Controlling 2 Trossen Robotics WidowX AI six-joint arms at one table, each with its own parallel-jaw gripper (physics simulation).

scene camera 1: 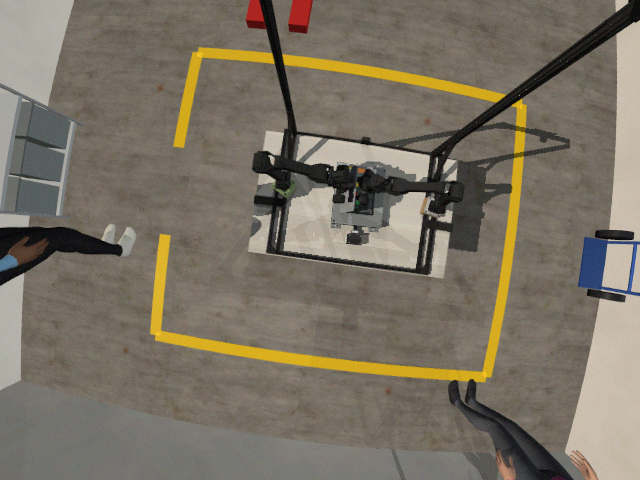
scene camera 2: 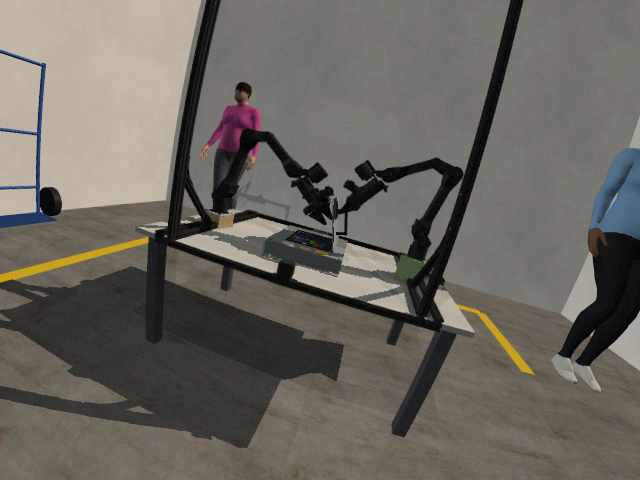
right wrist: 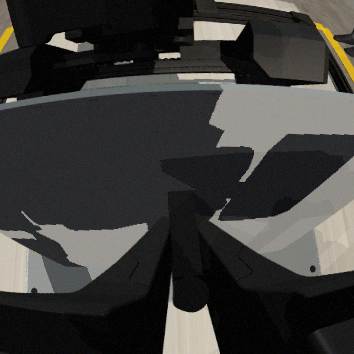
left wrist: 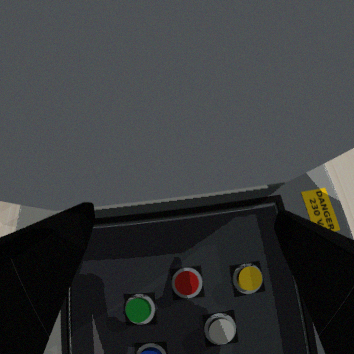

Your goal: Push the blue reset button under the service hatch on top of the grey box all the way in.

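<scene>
The grey box [scene camera 1: 341, 219] [scene camera 2: 302, 256] is on the table, its service hatch [scene camera 2: 333, 229] [left wrist: 175, 100] [right wrist: 100, 165] raised upright. The blue reset button [left wrist: 151, 351] is cut off by the bottom edge of the left wrist view; its depth cannot be told. Green [left wrist: 138, 309], red [left wrist: 186, 282], yellow [left wrist: 249, 278] and white [left wrist: 220, 329] buttons are in the same dark recess. My left gripper [left wrist: 187, 216] is open and empty above the recess, on the hatch's inner side. My right gripper [right wrist: 180, 224] is shut on the hatch's black handle [right wrist: 190, 295], on its outer side.
The raised hatch stands between the two grippers, which are close together. A black frame [scene camera 2: 356, 305] runs around the white table [scene camera 2: 457, 321]. A tan block [scene camera 2: 225, 221] and a green block [scene camera 2: 409, 267] sit near the arm bases. Two people stand beyond the table.
</scene>
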